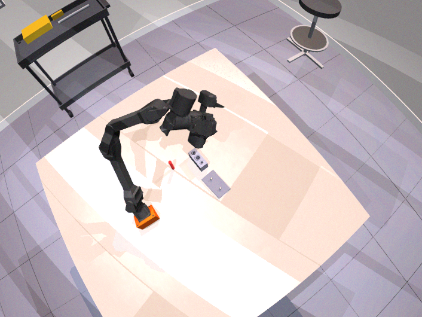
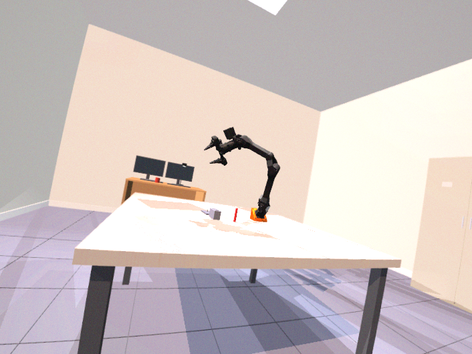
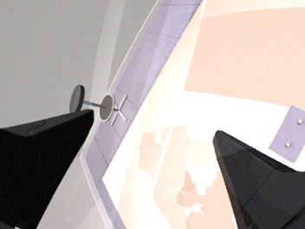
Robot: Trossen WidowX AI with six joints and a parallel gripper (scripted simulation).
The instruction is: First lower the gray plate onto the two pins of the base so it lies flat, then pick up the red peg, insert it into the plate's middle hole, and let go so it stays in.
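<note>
Now: gripper tip 310 mm above the gray plate, 100 mm past it and 50 mm to the right of it. The rest, counted from my gripper tip: red peg (310 mm below, 210 mm behind, 100 mm to the left); then flat base (340 mm below, 100 mm behind, 90 mm to the right).
</note>
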